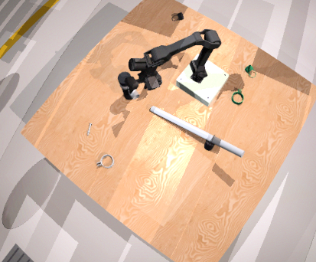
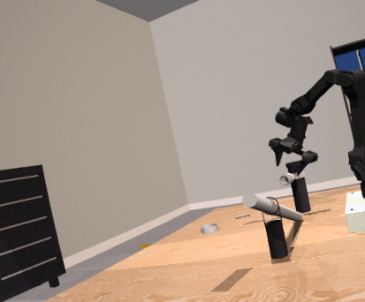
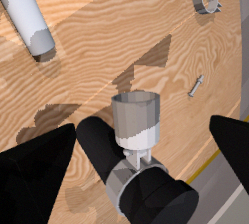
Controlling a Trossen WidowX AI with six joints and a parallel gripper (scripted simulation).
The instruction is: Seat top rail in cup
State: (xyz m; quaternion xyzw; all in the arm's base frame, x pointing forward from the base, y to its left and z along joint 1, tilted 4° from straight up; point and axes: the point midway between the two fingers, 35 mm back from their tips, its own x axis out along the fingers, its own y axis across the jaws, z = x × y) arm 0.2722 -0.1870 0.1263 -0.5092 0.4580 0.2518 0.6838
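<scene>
The grey rail-end cup lies 30 mm to the right of my gripper tip, 30 mm below it and 10 mm ahead of it. Round my gripper tip: short black post (420 mm to the left, 80 mm below); then grey ring (360 mm ahead, 170 mm below, 30 mm to the left); then bolt (260 mm ahead, 180 mm below, 160 mm to the right).
</scene>
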